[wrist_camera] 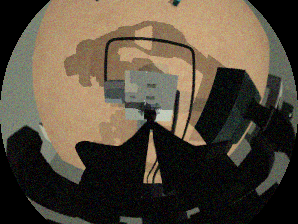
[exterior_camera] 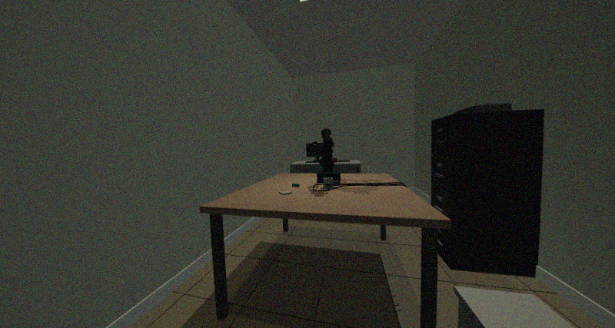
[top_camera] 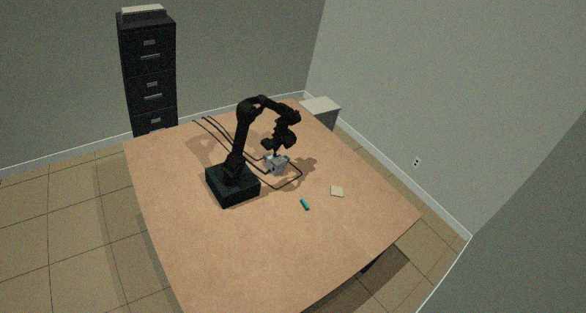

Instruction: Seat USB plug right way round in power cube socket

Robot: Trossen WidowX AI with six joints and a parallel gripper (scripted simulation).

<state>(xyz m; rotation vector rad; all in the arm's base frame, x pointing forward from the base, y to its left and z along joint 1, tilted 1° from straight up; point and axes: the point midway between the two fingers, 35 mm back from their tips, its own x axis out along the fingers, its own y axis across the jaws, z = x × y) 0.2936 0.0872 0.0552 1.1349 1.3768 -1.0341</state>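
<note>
Now: the dark USB plug 20 mm below my gripper tip. Also, from my gripper tip: flat beige pad 300 mm to the right, 220 mm ahead, 110 mm below; teal marker 300 mm to the right, 100 mm below.
</note>
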